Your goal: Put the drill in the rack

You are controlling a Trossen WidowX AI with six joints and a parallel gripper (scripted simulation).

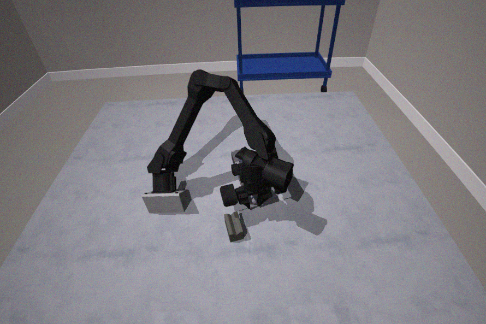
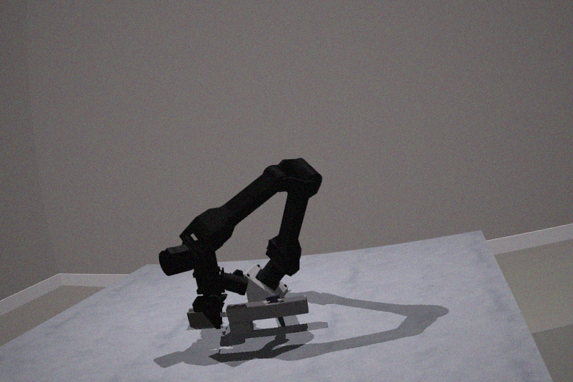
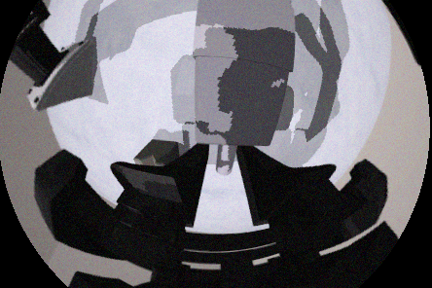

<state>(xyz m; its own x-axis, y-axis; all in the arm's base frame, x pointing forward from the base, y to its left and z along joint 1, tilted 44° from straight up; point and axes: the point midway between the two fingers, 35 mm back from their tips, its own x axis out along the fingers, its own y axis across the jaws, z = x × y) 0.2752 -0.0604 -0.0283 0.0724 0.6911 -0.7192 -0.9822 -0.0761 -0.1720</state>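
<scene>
The drill lies 5 cm to the left of my gripper tip, 3 cm above it and 1 cm behind it. The rest, counted from my gripper tip: blue key: 14 cm to the left, 3 cm above, 2 cm behind; then grey housing block: 11 cm to the left, 2 cm behind, 2 cm above; then rack: 7 cm behind, 6 cm to the right.
</scene>
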